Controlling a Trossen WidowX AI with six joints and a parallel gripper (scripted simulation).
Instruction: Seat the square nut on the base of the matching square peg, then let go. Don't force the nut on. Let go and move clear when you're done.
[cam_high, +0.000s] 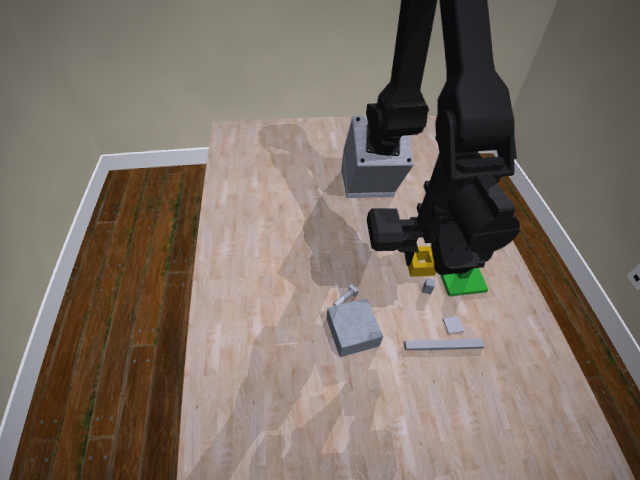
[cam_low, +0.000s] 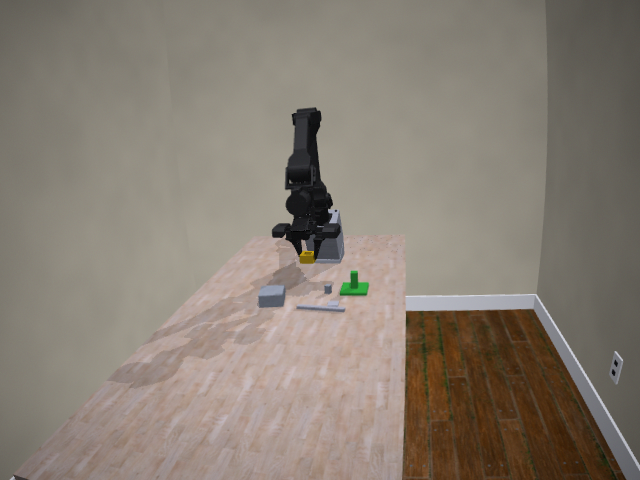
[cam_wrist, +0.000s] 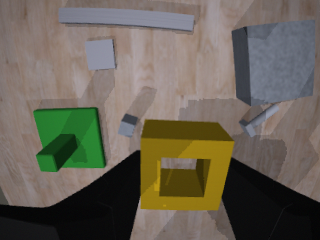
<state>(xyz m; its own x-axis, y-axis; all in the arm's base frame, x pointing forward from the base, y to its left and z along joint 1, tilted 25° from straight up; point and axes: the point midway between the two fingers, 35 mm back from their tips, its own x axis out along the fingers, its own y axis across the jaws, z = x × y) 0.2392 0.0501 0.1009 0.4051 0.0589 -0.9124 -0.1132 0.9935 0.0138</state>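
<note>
My gripper is now 140 mm above the grey cube, 40 mm to the right of it and 30 mm past it. From my hand the other things lie so: grey block (130 mm below, 90 mm to the right, 70 mm ahead); flat grey square (150 mm below, 80 mm to the left, 40 mm ahead); bolt (140 mm below, 100 mm to the right).
</note>
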